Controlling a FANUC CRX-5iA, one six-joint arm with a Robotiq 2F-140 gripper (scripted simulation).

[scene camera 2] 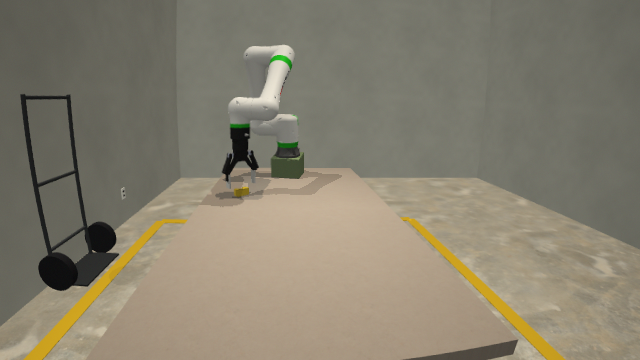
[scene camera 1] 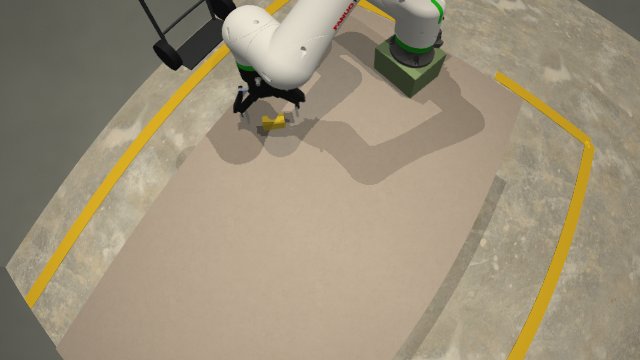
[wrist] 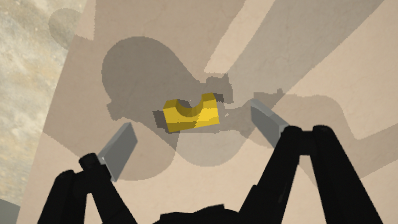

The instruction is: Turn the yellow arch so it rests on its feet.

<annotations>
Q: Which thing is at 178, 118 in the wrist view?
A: A yellow arch.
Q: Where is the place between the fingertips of the gripper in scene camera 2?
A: At 241, 185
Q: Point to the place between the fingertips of the gripper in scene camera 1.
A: At 272, 116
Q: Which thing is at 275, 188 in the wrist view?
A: The gripper.
</annotations>
